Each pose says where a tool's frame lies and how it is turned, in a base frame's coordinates. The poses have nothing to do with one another.
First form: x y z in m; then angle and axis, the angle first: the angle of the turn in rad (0 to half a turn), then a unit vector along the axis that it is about.
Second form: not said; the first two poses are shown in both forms.
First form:
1: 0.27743 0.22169 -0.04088 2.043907 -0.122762 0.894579 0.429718
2: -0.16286 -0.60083 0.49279 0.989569 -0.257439 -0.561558 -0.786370
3: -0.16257 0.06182 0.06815 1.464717 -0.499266 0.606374 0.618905
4: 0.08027 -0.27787 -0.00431 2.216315 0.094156 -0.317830 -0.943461
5: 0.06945 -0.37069 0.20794 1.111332 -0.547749 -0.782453 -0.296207
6: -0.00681 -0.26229 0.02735 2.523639 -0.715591 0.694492 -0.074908
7: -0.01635 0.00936 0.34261 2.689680 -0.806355 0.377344 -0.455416
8: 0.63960 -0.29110 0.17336 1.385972 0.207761 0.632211 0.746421
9: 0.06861 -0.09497 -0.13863 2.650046 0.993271 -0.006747 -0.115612
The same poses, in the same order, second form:
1: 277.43 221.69 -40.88 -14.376 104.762 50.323
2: -162.86 -600.83 492.79 -14.596 -31.839 -44.586
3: -162.57 61.82 68.15 -41.899 50.888 51.940
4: 80.27 -277.87 -4.31 11.956 -40.360 -119.806
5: 69.45 -370.69 207.94 -34.878 -49.822 -18.861
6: -6.81 -262.29 27.35 -103.470 100.419 -10.831
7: -16.35 9.36 342.61 -124.265 58.151 -70.183
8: 639.60 -291.10 173.36 16.498 50.204 59.274
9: 68.61 -94.97 -138.63 150.815 -1.024 -17.554
